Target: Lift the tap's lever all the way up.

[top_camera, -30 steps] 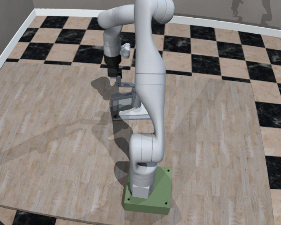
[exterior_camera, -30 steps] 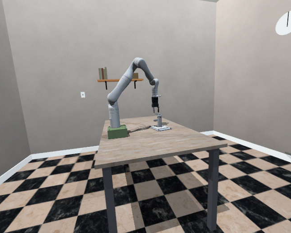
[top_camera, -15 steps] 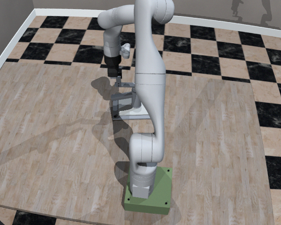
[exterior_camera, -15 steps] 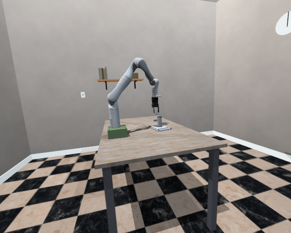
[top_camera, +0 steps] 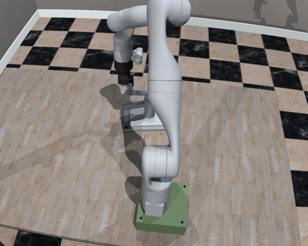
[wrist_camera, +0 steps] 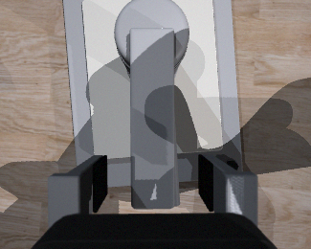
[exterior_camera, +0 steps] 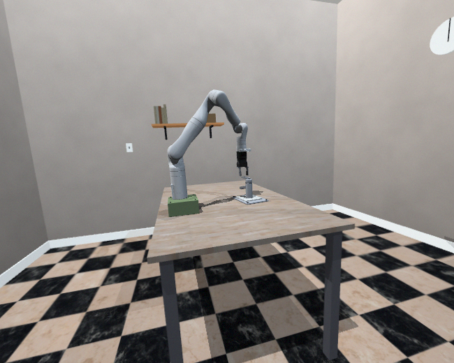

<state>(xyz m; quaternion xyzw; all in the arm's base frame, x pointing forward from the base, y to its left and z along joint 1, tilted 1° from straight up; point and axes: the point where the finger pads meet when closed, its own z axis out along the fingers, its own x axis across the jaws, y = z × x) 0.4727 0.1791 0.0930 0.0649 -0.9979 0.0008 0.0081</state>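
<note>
The flat lever lies 3 cm to the right of my hand and 3 cm below it. Round my hand: grey tap (7 cm below, 6 cm to the right, 1 cm ahead).
</note>
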